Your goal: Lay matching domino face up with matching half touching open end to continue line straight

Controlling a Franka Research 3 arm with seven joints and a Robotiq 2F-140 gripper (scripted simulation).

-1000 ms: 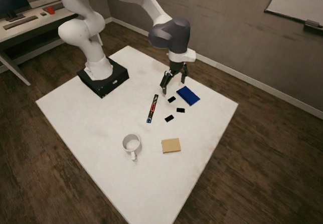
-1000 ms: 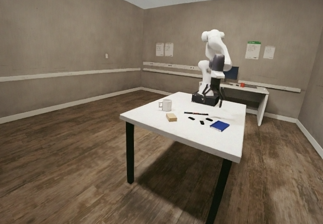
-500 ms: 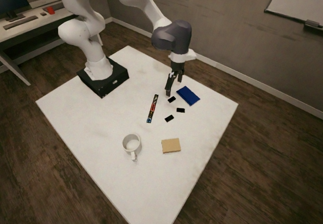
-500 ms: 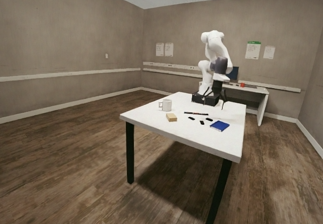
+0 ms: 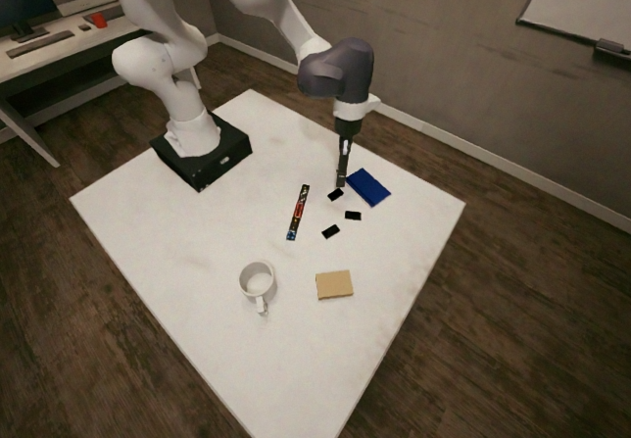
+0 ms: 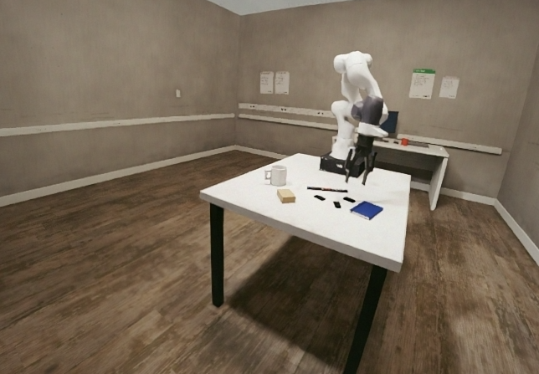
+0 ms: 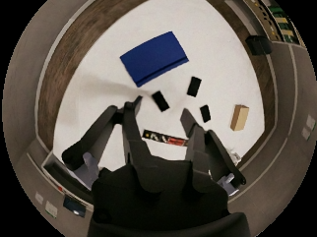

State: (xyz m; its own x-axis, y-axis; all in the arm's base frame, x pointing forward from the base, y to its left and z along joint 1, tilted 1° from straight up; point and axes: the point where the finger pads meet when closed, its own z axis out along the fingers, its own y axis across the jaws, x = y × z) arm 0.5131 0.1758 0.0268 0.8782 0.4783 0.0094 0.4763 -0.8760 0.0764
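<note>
My gripper is now 2 cm to the left of the domino and 12 cm above it. From my hand the other things lie so: tan block: 17 cm ahead, 29 cm to the right, 11 cm below; white mug: 1 cm ahead, 42 cm to the right, 8 cm below.
</note>
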